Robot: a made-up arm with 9 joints.
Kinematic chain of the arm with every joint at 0, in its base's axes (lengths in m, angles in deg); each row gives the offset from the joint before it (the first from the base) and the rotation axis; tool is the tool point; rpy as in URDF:
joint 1: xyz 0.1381 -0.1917 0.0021 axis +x
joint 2: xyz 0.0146 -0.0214 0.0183 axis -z
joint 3: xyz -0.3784 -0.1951 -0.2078 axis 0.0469 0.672 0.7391
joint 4: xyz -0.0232 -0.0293 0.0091 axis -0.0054 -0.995 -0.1
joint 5: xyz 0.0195 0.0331 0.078 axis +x
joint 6: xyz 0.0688 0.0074 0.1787 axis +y
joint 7: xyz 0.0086 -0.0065 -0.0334 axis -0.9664 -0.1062 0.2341
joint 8: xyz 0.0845 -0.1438 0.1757 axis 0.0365 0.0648 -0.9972
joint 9: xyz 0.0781 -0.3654 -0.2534 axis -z
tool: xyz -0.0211 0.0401 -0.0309 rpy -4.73 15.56 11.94
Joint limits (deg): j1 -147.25..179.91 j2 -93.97..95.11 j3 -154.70..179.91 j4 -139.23..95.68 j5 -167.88..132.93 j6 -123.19..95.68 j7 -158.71..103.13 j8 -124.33..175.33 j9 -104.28..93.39
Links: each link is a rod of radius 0.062 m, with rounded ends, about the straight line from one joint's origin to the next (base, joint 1, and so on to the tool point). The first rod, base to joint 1, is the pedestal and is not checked.
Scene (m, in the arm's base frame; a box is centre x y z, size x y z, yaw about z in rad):
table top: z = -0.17
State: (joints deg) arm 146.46 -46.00 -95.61 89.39 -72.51 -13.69 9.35 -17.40 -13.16
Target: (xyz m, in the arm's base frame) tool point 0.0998 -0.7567 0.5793
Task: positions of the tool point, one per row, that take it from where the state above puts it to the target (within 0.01 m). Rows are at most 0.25 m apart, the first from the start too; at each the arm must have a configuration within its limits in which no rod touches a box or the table.
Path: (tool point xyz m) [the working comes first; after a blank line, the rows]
Joints at the target: 165.64 41.96 -88.98 95.31 -57.12 -25.82 21.96 -24.85 -20.13
Straight joint move there: clear.

1: -0.5307 -0.0958 0.3754
2: -0.4796 -0.2702 0.4658
3: -0.3827 -0.4363 0.5317
4: -0.2469 -0.5802 0.5710
5: -0.0820 -0.6899 0.5854
6: 0.0998 -0.7567 0.5793

